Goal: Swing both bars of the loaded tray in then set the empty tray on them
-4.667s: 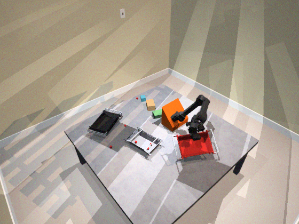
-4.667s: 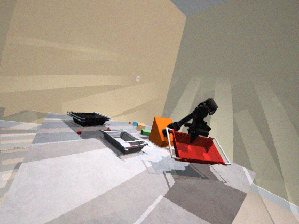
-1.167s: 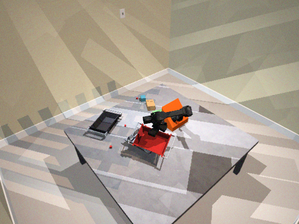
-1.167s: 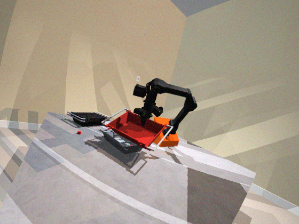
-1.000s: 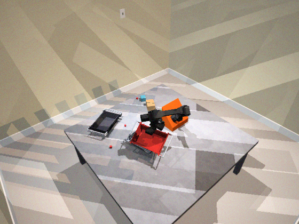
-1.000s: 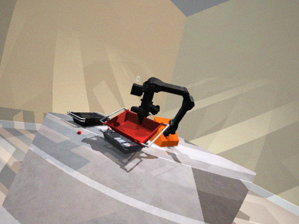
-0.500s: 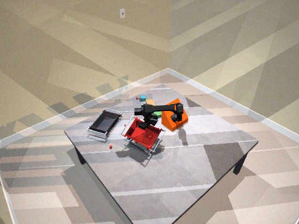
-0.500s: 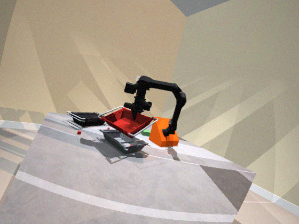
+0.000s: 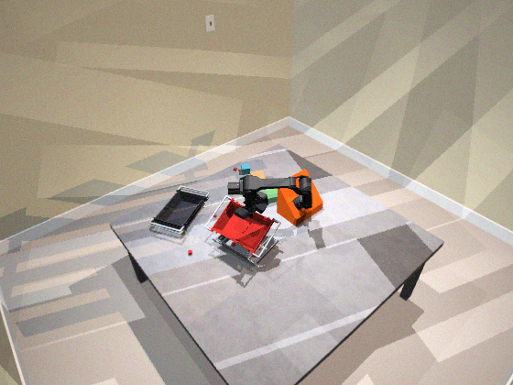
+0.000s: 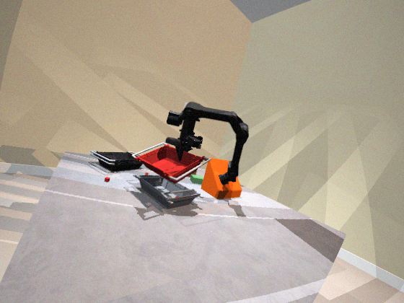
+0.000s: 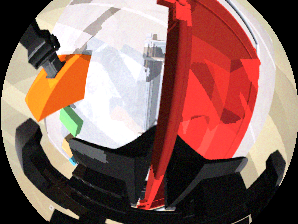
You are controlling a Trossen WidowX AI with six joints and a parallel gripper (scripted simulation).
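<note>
My gripper tip is 8 cm short of the red tray and 1 cm to the right of it. From my gripper tip the other things lie so: green block 34 cm behind, 17 cm to the right, 16 cm below; tan block 38 cm behind, 33 cm to the right, 15 cm below; cyan block 48 cm to the right, 41 cm behind, 16 cm below.
</note>
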